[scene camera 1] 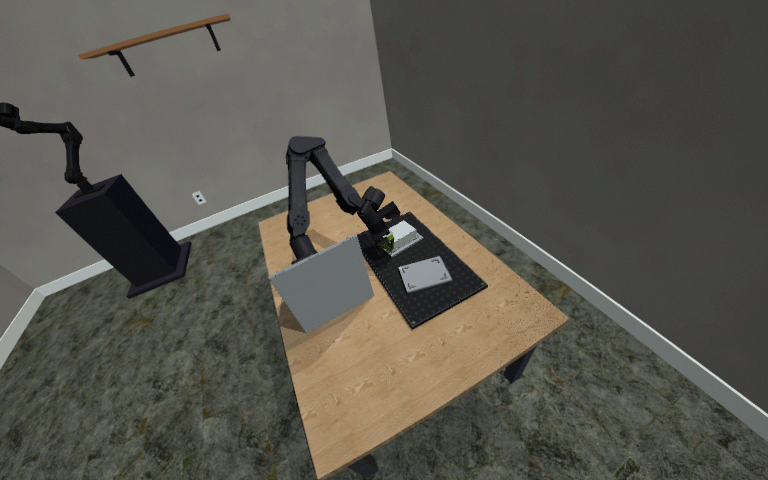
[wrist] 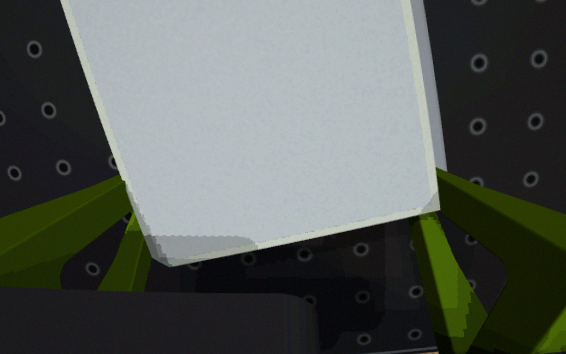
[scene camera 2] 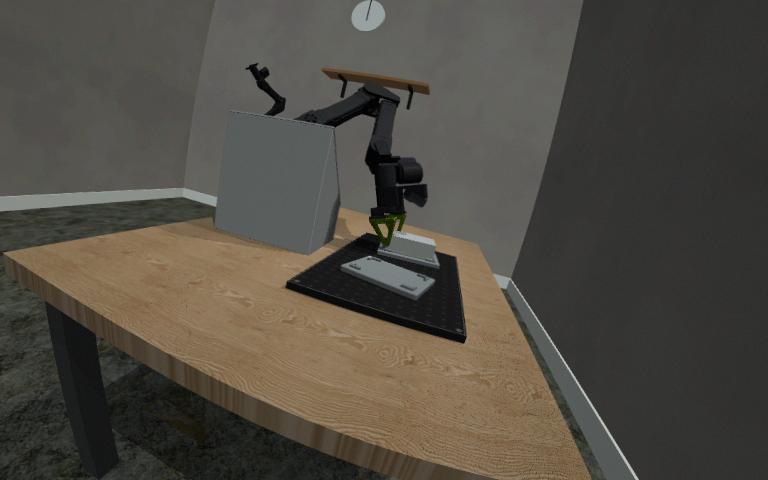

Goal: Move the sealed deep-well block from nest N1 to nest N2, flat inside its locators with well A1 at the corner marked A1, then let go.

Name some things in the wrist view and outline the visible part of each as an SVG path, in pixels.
My gripper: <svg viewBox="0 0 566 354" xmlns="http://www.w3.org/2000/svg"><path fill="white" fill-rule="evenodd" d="M0 218L0 354L321 354L317 311L312 304L300 297L281 293L144 292L152 256L128 197L126 183L122 180L120 174L83 190ZM133 210L117 253L96 290L63 289L60 277L64 264ZM435 167L440 210L438 211L502 260L507 272L506 285L488 315L460 269L436 211L408 217L438 353L566 354L566 214L477 185Z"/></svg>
A pale grey block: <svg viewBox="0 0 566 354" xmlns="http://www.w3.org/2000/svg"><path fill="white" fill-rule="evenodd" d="M60 0L101 123L121 178L126 183L126 191L152 258L168 267L189 264L440 210L432 138L410 0Z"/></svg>
